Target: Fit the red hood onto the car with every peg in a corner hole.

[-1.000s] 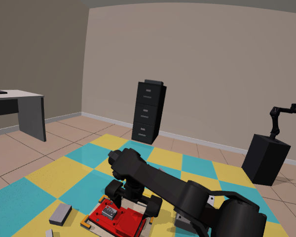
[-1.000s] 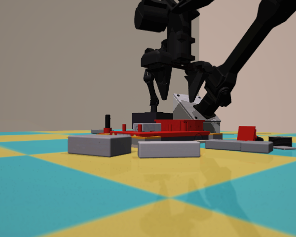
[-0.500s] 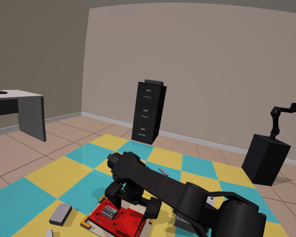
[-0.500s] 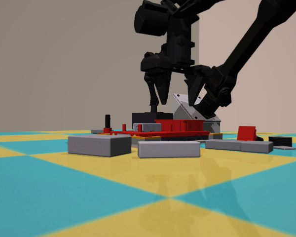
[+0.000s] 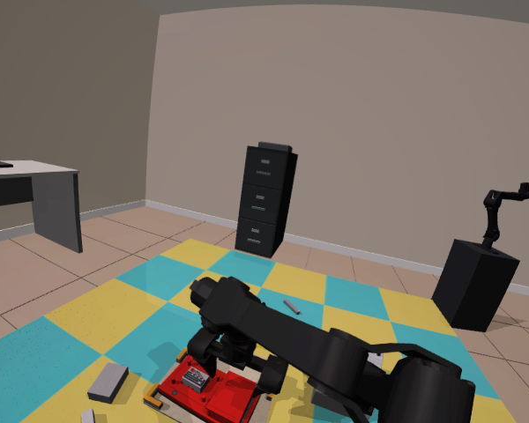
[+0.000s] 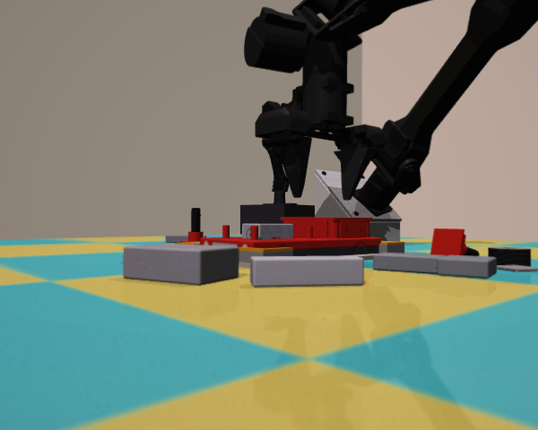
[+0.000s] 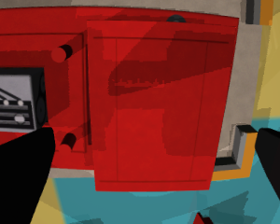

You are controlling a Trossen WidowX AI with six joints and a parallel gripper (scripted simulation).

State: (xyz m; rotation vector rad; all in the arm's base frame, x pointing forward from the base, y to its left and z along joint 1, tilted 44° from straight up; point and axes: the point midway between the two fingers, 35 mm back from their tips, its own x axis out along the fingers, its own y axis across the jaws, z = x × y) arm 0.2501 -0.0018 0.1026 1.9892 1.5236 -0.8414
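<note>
Right now the red hood is 30 mm below my gripper tip. The rest, counted from my gripper tip: grey engine block (90 mm ahead, 10 mm to the right, 50 mm below); grey cylinder (110 mm behind, 400 mm to the right, 70 mm below).
</note>
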